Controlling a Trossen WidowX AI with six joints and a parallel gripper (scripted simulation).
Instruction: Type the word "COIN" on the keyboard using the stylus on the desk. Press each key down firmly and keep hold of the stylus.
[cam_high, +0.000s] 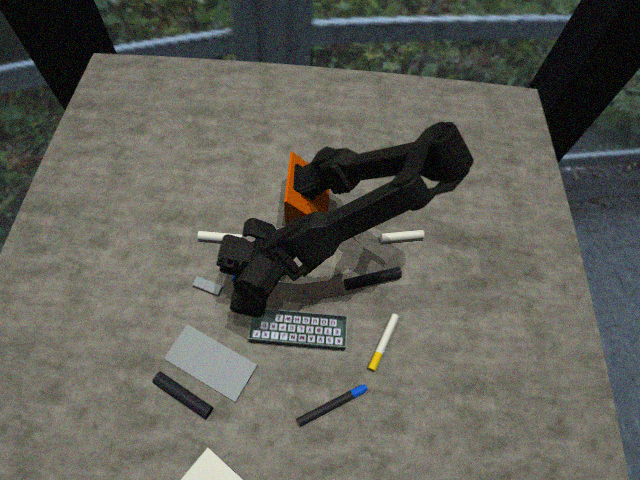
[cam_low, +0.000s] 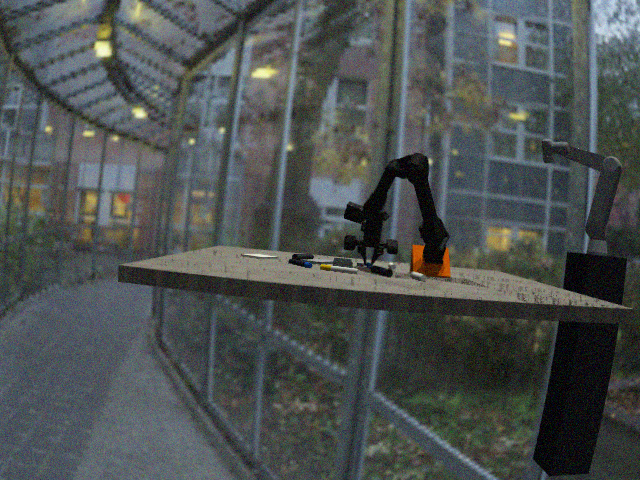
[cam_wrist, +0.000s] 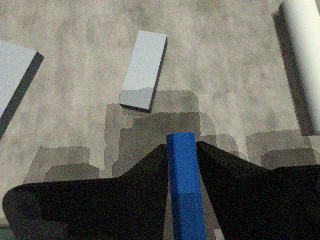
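Right now my gripper tip is 7 cm to the right of the blue stylus. The rest, counted from my gripper tip: stylus tip: 10 cm to the left; grey flat pad: 17 cm ahead, 3 cm to the right, 1 cm below; grey block: 6 cm to the right, 2 cm ahead.
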